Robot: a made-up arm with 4 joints.
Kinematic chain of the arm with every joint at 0, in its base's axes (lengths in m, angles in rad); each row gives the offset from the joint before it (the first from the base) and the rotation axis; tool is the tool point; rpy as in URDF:
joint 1: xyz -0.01 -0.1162 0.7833 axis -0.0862 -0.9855 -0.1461
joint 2: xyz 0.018 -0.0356 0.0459 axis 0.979 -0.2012 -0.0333
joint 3: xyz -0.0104 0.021 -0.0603 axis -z
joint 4: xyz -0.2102 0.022 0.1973 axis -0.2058 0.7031 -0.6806
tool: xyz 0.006 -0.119 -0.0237 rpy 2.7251 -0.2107 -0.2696
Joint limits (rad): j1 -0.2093..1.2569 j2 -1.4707..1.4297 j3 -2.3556..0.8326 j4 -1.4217..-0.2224
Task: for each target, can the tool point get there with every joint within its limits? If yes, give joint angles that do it. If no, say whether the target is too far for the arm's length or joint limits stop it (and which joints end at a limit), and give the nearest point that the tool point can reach.
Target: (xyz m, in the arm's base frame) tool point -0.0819 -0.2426 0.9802
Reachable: yes | joints 0.9800 0.0929 -1.9218 -0.5760
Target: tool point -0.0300 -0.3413 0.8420
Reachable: yes | joints 0.7132 0.7083 -1.3257 -0.4744
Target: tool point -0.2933 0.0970 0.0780
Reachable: no: too far | nearest point -0.0988 0.0177 0.6349 | short by 0.595 m
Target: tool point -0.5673 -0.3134 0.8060
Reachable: no: too far | nearest point -0.2638 -0.2093 0.8013 | short by 0.321 m
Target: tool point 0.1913 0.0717 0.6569
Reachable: no: joint limits stop it (at a limit: joint 1, joint 2, joint 3) | nearest point 0.1703 -0.0544 0.7972 | short by 0.190 m
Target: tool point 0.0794 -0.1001 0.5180
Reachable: no: joint limits stop it (at a limit: joint 1, joint 2, joint 4) | nearest point -0.0309 -0.2332 0.6023 | short by 0.192 m
